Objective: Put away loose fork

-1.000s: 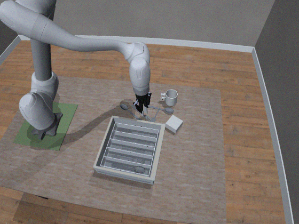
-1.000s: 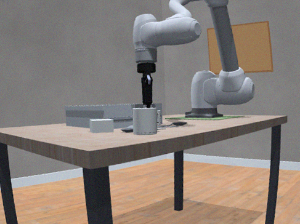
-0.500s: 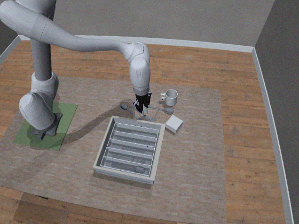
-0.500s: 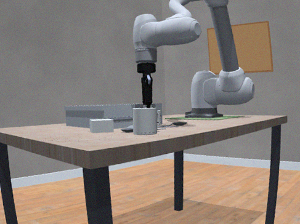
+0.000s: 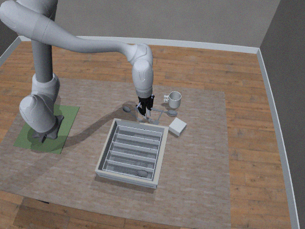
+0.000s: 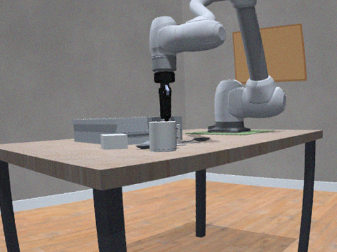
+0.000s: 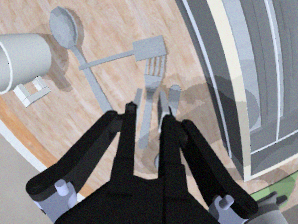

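My hand is 6 cm past the tray, 26 cm to the left of it and 1 cm above it. Round my hand: white box 20 cm ahead, 7 cm to the right, 4 cm below; white mug 18 cm ahead, 13 cm to the left, 2 cm below.
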